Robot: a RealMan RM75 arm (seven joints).
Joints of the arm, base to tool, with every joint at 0 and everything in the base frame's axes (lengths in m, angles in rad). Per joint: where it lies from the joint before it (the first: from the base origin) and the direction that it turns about. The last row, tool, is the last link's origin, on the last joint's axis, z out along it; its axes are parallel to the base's.
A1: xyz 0 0 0.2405 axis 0 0 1
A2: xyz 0 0 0 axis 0 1 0
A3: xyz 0 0 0.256 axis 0 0 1
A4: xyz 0 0 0 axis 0 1 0
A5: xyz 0 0 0.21 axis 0 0 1
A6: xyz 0 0 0 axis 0 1 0
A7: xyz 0 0 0.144 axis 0 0 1
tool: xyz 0 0 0
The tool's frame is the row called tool.
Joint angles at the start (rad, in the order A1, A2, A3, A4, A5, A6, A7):
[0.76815, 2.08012, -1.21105, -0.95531, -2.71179, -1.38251, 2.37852]
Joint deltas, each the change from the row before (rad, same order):
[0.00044, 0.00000, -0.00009, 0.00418, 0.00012, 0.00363, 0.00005]
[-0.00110, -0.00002, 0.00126, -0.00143, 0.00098, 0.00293, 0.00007]
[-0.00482, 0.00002, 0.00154, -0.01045, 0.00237, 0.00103, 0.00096]
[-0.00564, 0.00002, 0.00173, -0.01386, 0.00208, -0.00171, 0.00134]
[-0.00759, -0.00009, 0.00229, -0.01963, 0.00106, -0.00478, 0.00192]
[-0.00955, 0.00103, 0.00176, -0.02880, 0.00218, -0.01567, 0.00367]
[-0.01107, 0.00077, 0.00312, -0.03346, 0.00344, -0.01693, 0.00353]
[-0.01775, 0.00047, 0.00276, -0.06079, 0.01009, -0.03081, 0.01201]
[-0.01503, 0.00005, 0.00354, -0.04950, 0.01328, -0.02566, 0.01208]
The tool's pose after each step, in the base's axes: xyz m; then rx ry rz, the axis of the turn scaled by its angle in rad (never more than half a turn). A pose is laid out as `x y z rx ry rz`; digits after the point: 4 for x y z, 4 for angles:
0.2166 0.3928 -0.0142 -2.5655 0.9107 -0.5722
0.2166 0.3932 -0.0139 -2.5632 0.9105 -0.5670
0.2161 0.3936 -0.0125 -2.5589 0.9089 -0.5562
0.2154 0.3938 -0.0106 -2.5546 0.9070 -0.5457
0.2145 0.3939 -0.0078 -2.5489 0.9043 -0.5349
0.2124 0.3928 -0.0046 -2.5475 0.9033 -0.5252
0.2100 0.3916 -0.0005 -2.5451 0.9014 -0.5117
0.2044 0.3895 0.0068 -2.5408 0.8993 -0.4847
0.1996 0.3872 0.0127 -2.5382 0.9028 -0.4567

